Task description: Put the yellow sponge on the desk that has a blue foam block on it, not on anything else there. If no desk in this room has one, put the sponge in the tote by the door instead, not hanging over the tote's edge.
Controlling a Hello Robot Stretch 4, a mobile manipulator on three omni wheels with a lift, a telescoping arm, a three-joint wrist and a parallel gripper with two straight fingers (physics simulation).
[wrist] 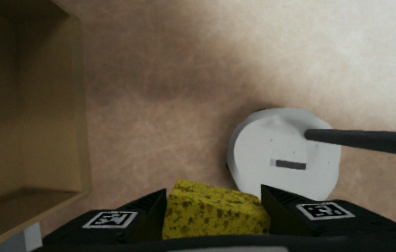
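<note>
The yellow sponge (215,212), speckled with dark pores, is between the two black fingers at the bottom of the wrist view. My gripper (214,204) is shut on it, with a finger against each side. The sponge is held above the brown mottled floor. The sponge's lower part is hidden behind the gripper body. No desk with a blue foam block shows in the wrist view, and I cannot tell whether the tote by the door does.
An open, box-like tan piece with thin walls (80,120) stands at the left. A round white base (285,175) with a dark slot is on the floor at the right, with a dark pole (355,139) over it. A grey and white piece (33,237) shows at the lower left.
</note>
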